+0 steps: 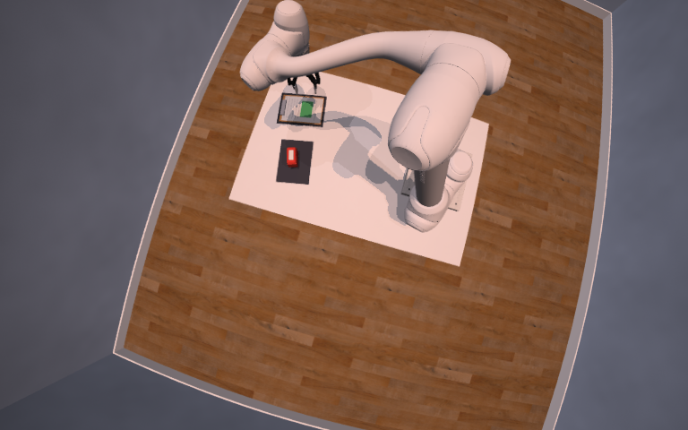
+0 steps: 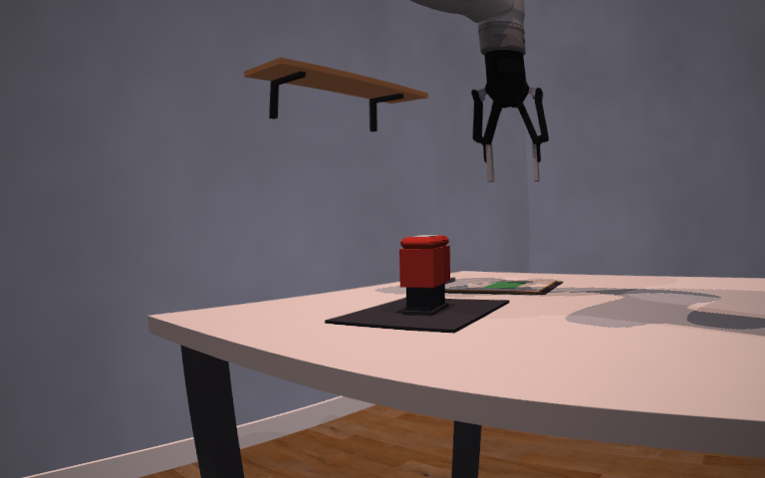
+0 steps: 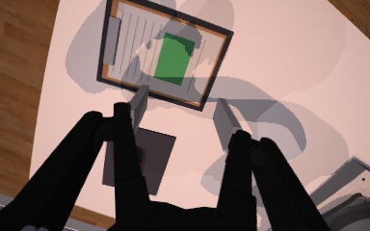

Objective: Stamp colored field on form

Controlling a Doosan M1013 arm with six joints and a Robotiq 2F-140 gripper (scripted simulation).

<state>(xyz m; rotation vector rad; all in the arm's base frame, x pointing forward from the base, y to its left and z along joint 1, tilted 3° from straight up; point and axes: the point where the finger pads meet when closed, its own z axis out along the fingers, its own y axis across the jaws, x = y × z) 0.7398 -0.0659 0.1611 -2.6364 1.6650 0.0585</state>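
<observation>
My hand is 4 cm past the stamp, 28 cm to the right of it and 17 cm above it. Round my hand: clipboard 6 cm ahead, 1 cm to the left, 21 cm below; mat 4 cm behind, 28 cm to the left, 21 cm below.
</observation>
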